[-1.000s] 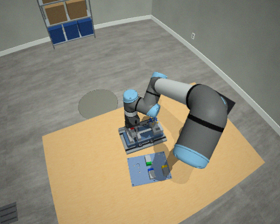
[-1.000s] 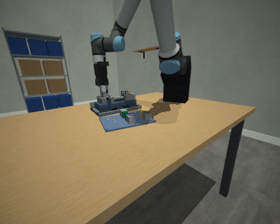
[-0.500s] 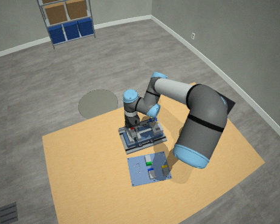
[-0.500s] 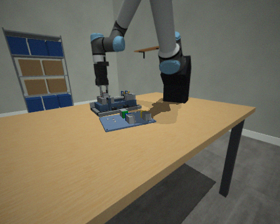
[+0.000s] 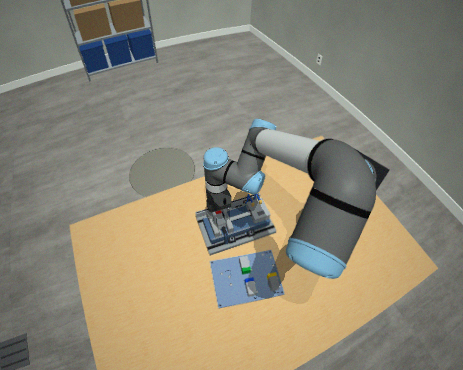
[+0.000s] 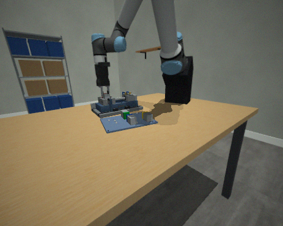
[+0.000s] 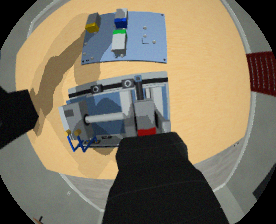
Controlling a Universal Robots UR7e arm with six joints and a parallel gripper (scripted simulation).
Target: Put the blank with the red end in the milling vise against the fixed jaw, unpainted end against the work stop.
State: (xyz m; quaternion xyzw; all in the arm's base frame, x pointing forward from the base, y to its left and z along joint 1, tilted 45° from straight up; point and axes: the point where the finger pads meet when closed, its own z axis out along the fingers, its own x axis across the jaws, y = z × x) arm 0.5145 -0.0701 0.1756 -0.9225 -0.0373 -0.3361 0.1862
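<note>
My hand is 2 cm above the red-ended blank. Round my hand: green-ended blank 8 cm behind, 17 cm to the left, 9 cm below; milling vise 7 cm behind, 2 cm to the right, 8 cm below; plate 8 cm behind, 22 cm to the left, 12 cm below.
</note>
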